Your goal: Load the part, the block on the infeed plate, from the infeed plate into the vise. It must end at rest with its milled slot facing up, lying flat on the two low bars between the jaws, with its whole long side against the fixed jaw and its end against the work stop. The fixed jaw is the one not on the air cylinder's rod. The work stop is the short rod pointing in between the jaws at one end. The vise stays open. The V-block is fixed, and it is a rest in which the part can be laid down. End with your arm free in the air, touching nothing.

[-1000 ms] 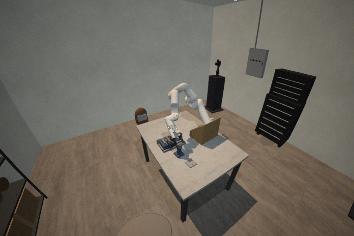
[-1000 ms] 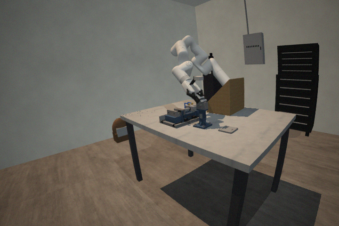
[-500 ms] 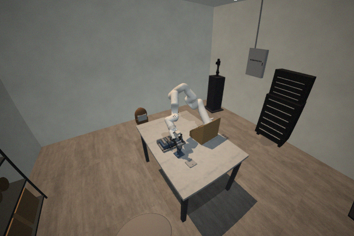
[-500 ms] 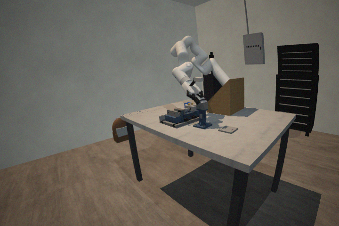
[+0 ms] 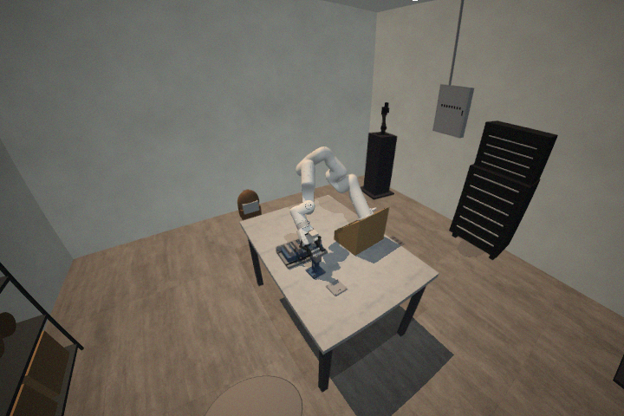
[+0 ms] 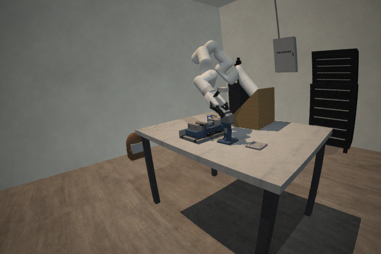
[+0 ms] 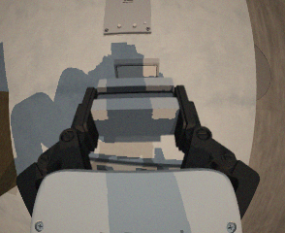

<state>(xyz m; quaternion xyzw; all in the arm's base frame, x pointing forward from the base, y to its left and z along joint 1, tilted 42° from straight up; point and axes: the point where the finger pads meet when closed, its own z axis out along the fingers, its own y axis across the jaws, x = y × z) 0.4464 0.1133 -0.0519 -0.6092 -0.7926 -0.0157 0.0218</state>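
The part lies 1 cm to the left of my hand. From my hand the other things lie so: moving jaw: 18 cm to the right, 9 cm below, 5 cm ahead; then air cylinder rod: 19 cm to the right, 9 cm below, 1 cm behind; then work stop: 13 cm to the right, 8 cm below, 7 cm ahead.
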